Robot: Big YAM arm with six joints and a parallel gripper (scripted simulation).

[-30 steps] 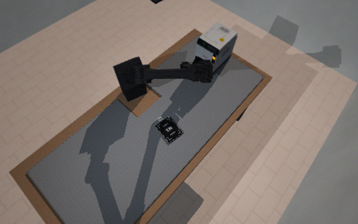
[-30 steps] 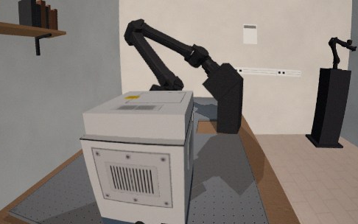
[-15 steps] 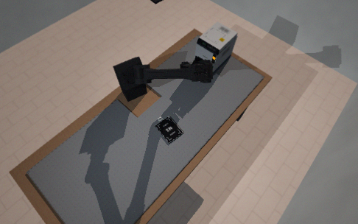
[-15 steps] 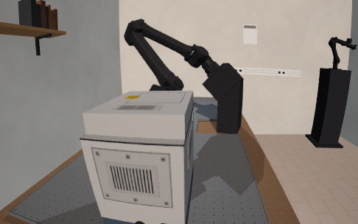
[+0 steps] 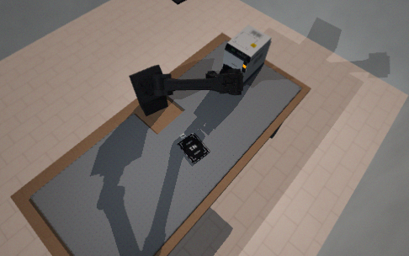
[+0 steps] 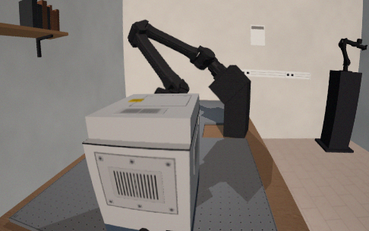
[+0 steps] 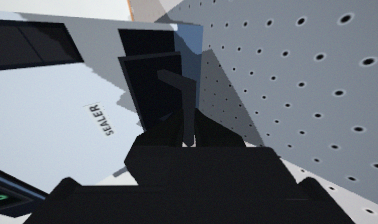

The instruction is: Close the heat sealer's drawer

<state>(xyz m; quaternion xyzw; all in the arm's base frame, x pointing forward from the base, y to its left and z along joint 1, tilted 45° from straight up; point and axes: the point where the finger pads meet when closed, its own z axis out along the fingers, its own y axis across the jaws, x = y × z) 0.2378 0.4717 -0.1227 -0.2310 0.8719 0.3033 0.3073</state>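
Now: hand 12 cm to the right of the black sealer drawer, 2 cm past it and 1 cm above it.
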